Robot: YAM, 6 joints.
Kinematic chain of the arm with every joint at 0, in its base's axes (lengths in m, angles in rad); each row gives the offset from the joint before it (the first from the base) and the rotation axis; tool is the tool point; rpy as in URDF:
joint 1: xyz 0 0 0.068 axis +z
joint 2: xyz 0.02 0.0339 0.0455 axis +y
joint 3: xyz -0.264 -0.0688 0 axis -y
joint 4: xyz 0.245 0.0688 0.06 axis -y
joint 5: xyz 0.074 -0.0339 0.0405 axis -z
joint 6: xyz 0.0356 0 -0.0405 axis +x
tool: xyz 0 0 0 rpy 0 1.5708 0
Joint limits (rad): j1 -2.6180..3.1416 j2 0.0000..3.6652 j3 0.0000..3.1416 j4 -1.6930..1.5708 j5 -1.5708..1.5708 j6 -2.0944..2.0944
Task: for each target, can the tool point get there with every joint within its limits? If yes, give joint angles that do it. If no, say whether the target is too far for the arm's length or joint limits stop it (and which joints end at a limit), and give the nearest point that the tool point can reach.
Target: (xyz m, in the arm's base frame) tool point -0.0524 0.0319 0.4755
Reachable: yes | joints 2.0066 0.5885 1.1690 -0.2058 -1.2702 -1.6908
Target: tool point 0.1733 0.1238 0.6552
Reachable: yes | joints 0.6842 1.4782 2.0302 0.6376 0.3916 -0.6902
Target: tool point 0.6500 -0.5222 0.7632
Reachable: no: too far | nearest point 0.3969 -0.3188 0.5040 | short by 0.415 m
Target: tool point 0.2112 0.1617 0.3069
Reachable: yes | joints 0.6103 1.5323 1.4399 -1.4192 -0.3286 -1.2748
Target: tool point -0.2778 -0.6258 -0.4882
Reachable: no: too far | nearest point -0.2008 -0.4523 -0.2837 | short by 0.279 m
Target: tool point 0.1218 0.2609 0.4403
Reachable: yes | joints 1.0411 1.3727 1.1187 1.0762 -0.8466 1.1609
